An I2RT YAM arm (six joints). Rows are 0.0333 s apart.
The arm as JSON. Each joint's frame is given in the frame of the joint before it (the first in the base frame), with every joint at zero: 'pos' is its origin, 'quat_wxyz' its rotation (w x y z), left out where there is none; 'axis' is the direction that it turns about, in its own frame. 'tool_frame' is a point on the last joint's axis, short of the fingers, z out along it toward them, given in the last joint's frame.
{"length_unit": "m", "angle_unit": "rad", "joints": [
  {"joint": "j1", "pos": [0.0, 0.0, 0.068], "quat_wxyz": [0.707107, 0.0, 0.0, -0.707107], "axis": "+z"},
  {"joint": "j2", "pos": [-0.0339, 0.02, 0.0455], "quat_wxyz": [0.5, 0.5, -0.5, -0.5], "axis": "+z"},
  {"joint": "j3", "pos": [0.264, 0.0, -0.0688], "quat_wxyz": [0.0, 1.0, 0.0, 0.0], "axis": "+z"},
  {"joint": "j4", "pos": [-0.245, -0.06, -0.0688], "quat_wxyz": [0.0, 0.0, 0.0, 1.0], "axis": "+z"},
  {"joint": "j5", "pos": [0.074, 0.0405, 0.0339], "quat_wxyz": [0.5, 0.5, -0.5, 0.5], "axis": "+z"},
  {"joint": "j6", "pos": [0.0, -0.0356, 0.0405], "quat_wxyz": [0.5, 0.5, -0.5, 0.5], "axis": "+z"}
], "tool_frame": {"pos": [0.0, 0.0, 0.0]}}
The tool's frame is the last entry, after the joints.
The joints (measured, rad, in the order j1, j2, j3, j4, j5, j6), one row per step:
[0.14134 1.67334 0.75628 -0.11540 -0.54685 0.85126]
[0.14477 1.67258 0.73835 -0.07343 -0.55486 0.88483]
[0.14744 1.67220 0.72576 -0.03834 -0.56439 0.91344]
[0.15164 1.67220 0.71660 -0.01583 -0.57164 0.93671]
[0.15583 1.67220 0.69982 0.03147 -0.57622 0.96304]
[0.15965 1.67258 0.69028 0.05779 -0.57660 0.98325]
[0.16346 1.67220 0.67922 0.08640 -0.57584 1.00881]
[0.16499 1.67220 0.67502 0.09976 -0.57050 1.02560]
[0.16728 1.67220 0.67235 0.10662 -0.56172 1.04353]
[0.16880 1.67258 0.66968 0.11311 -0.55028 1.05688]
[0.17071 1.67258 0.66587 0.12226 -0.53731 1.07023]
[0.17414 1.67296 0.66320 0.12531 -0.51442 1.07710]
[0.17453 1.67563 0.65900 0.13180 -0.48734 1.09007]
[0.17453 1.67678 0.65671 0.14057 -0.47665 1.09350]
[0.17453 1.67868 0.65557 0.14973 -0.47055 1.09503]
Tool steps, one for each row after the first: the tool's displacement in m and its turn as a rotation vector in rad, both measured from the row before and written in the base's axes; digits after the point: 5 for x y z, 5 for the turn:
[-0.00105 0.00112 -0.00185 0.02260 -0.00405 -0.01675]
[-0.00039 0.00103 -0.00090 0.02207 -0.00453 -0.01250]
[-0.00073 0.00137 -0.00086 0.01690 0.00171 -0.00802]
[-0.00055 0.00131 -0.00127 0.01878 -0.01351 -0.01123]
[-0.00047 0.00108 -0.00084 0.01112 -0.00368 -0.00956]
[-0.00069 0.00100 -0.00084 0.01294 -0.00195 -0.01365]
[0.00001 0.00030 -0.00026 0.00450 0.00069 -0.01285]
[-0.00013 0.00040 -0.00035 0.00168 0.00578 -0.01501]
[-0.00006 0.00009 -0.00051 -0.00235 0.00326 -0.01449]
[-0.00014 0.00015 -0.00053 -0.00306 0.00107 -0.01514]
[-0.00029 0.00026 -0.00088 -0.01433 0.00101 -0.01567]
[-0.00012 -0.00076 -0.00170 -0.01468 0.00412 -0.02557]
[0.00029 -0.00029 -0.00043 -0.00558 -0.00478 -0.00914]
[0.00054 -0.00010 -0.00026 -0.00282 -0.00600 -0.00495]

